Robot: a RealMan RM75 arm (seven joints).
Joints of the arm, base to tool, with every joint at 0 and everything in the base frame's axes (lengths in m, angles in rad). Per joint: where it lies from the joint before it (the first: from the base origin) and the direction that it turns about. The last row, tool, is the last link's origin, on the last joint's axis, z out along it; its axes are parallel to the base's.
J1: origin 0 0 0.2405 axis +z
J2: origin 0 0 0 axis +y
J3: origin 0 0 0.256 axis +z
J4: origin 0 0 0 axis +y
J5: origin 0 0 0.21 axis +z
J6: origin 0 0 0 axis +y
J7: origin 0 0 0.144 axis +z
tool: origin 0 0 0
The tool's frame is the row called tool.
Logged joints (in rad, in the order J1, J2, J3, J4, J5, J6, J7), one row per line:
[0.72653 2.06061 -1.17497 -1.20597 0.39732 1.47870 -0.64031]
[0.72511 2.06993 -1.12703 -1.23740 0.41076 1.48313 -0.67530]
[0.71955 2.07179 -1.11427 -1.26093 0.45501 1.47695 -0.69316]
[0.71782 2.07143 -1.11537 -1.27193 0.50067 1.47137 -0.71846]
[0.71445 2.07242 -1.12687 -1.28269 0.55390 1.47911 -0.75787]
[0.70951 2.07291 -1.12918 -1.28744 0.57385 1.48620 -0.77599]
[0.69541 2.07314 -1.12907 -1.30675 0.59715 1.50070 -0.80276]
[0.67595 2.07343 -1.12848 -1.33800 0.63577 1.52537 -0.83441]
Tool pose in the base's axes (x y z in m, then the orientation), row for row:
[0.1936 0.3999 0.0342 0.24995 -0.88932 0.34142 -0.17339]
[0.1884 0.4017 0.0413 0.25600 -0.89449 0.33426 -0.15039]
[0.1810 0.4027 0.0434 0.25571 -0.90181 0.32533 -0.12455]
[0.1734 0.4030 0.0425 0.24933 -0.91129 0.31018 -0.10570]
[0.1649 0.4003 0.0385 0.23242 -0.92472 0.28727 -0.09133]
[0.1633 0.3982 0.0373 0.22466 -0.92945 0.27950 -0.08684]
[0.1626 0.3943 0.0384 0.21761 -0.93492 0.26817 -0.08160]
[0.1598 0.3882 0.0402 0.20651 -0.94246 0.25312 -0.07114]
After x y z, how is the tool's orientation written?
As a quaternion, w x y z.
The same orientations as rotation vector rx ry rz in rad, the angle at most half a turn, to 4 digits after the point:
[-2.4214 0.9296 -0.4721]
[-2.4279 0.9073 -0.4082]
[-2.4481 0.8832 -0.3381]
[-2.4820 0.8448 -0.2879]
[-2.5409 0.7893 -0.2509]
[-2.5643 0.7711 -0.2396]
[-2.5890 0.7426 -0.2260]
[-2.6253 0.7051 -0.1982]

